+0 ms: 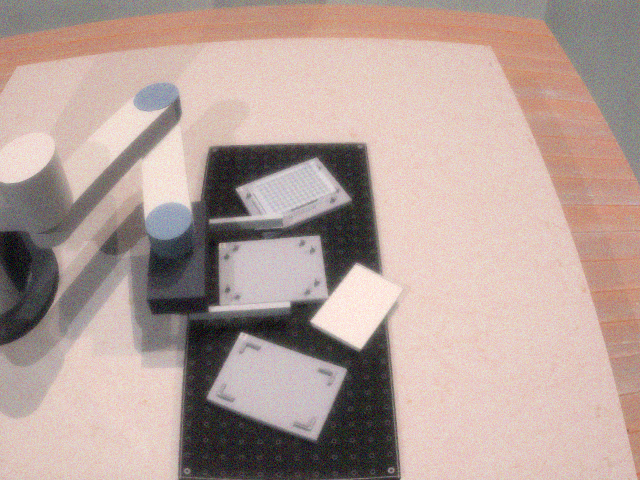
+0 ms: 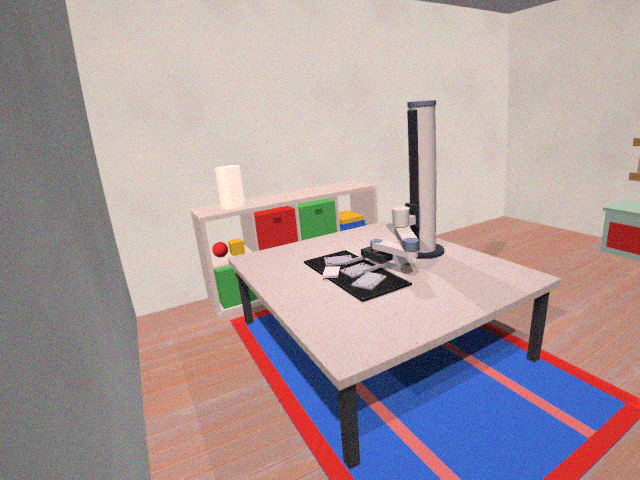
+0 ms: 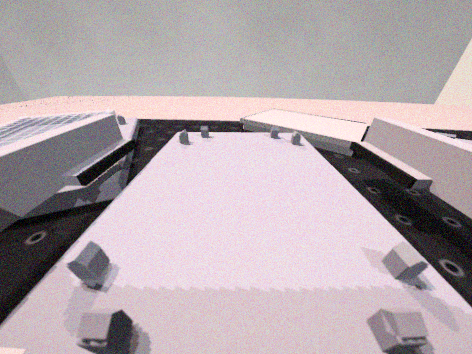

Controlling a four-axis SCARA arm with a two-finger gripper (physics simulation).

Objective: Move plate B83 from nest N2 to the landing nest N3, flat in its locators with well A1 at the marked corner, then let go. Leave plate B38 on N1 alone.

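Plate B83 is off the nests, askew at the board's right edge and partly past it, beside the far end of nest N2. A blank cream face shows, without wells or label; whether it lies level is hard to tell. Nest N2 is bare, its locator pins showing. My gripper is open and empty, its fingers along both sides of N2. Landing nest N3 is bare and turned, with four L-shaped corner locators. Plate B38 sits on nest N1.
The black perforated board carries the three nests on the pale table. My upper finger is close to N1's near corner. The arm's column stands beside the board. A shelf unit stands behind the table.
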